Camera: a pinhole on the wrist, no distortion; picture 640 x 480 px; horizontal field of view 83.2 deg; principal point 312.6 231.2 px. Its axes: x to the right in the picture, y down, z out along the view. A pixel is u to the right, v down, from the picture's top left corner.
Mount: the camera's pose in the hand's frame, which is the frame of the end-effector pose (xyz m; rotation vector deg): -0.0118 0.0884 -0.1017 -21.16 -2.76 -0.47
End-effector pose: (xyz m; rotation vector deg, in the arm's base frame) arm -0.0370 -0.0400 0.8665 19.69 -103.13 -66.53
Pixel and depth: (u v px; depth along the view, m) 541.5 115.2 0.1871
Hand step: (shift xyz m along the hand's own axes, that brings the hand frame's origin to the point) 0.0973 0.0999 0.1001
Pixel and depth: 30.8 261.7 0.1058
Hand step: -0.0991 0.1349 -0.0104
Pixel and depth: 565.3 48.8 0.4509
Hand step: 0.2796 0.0386 0.4159
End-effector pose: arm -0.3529 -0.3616 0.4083 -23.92 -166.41 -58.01
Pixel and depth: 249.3 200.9 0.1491
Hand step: -0.0450 0.1305 0.0404
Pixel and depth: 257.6 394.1 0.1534
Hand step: -0.0410 0.2084 0.0150
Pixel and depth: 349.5 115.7 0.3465
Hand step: 0.0060 0.1100 0.2628
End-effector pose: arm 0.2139 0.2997 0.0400 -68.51 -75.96 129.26
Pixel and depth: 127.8 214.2 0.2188
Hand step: -0.1340 0.1577 0.1004
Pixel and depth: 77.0 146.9 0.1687
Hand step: -0.1303 0.1124 0.0643
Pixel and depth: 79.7 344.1 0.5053
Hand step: -0.3583 0.4182 0.2960
